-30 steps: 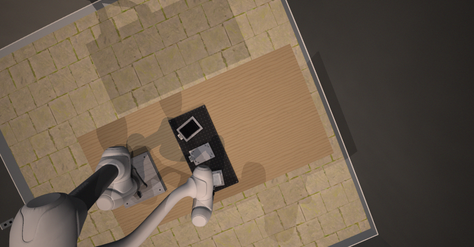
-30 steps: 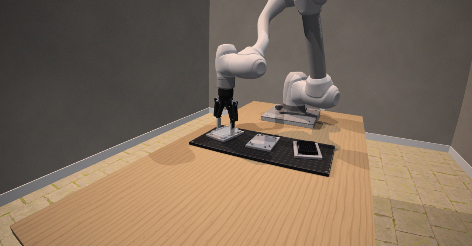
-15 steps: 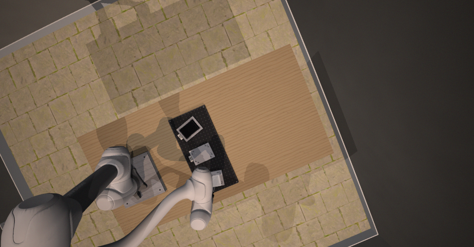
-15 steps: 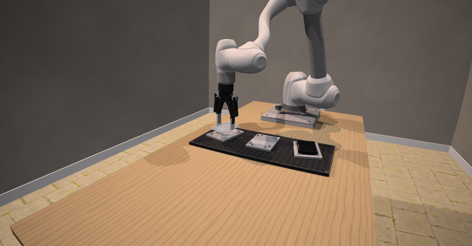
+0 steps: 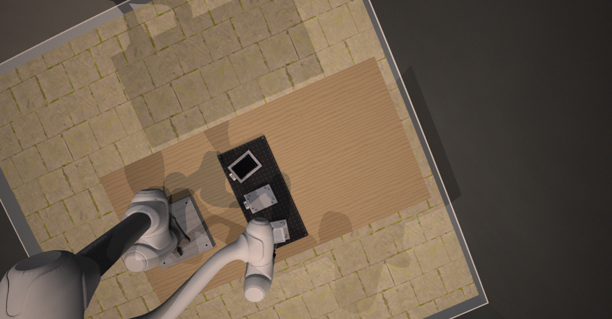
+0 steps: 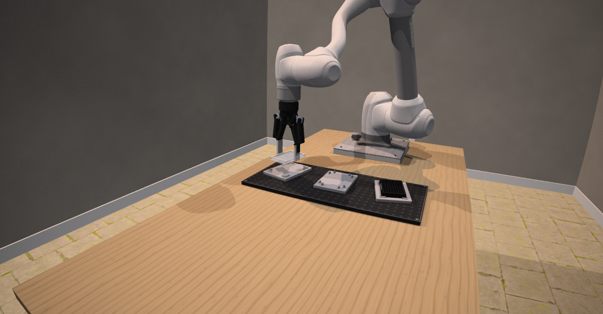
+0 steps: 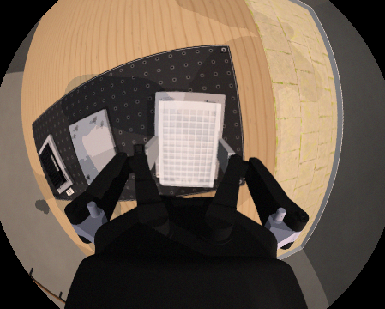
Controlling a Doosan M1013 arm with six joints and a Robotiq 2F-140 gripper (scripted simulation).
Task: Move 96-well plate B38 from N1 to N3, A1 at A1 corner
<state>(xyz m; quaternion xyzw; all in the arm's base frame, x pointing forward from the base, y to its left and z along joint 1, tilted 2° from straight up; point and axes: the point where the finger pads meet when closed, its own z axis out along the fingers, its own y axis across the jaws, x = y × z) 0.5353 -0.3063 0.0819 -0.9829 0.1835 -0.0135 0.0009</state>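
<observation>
Right now the white 96-well plate B38 is 2 cm below my hand. From my hand the other things lie so: landing nest N3: 4 cm ahead, 21 cm to the left, 8 cm below; N1 label: 9 cm behind, 4 cm to the left, 9 cm below; plate nest N1: 8 cm below.
</observation>
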